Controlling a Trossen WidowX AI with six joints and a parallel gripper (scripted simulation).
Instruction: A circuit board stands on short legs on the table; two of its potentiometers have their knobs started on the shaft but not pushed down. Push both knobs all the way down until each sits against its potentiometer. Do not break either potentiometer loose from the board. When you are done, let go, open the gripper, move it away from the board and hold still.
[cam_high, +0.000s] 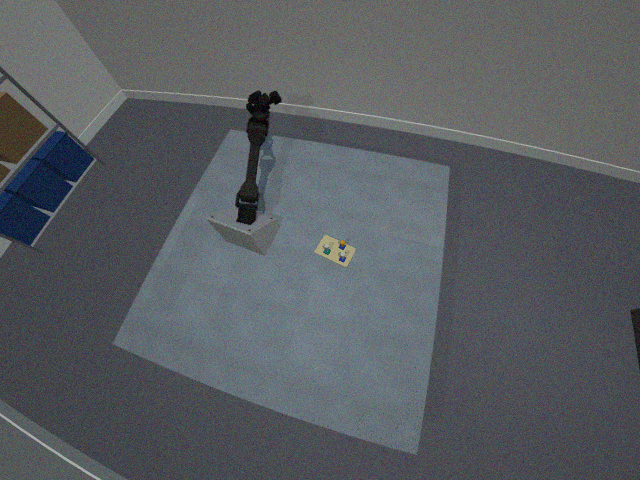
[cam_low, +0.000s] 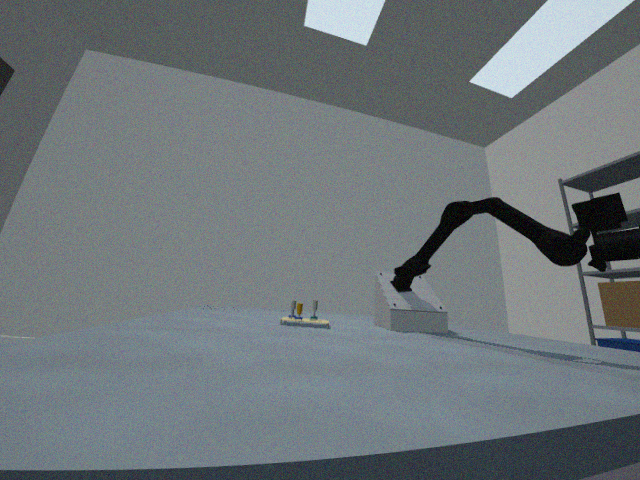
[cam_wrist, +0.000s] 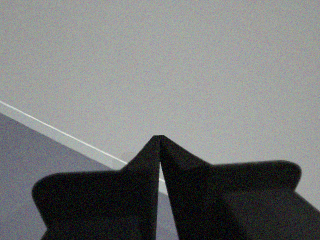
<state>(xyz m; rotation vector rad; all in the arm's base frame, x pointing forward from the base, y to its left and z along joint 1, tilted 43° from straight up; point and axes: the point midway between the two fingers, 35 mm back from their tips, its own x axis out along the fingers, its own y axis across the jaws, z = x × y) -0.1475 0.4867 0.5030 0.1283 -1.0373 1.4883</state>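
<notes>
My gripper tip is now 710 mm to the left of the orange knob, 550 mm short of it and 180 mm above it. Also, from my gripper tip: grey knob (740 mm to the right, 490 mm ahead, 160 mm below).
</notes>
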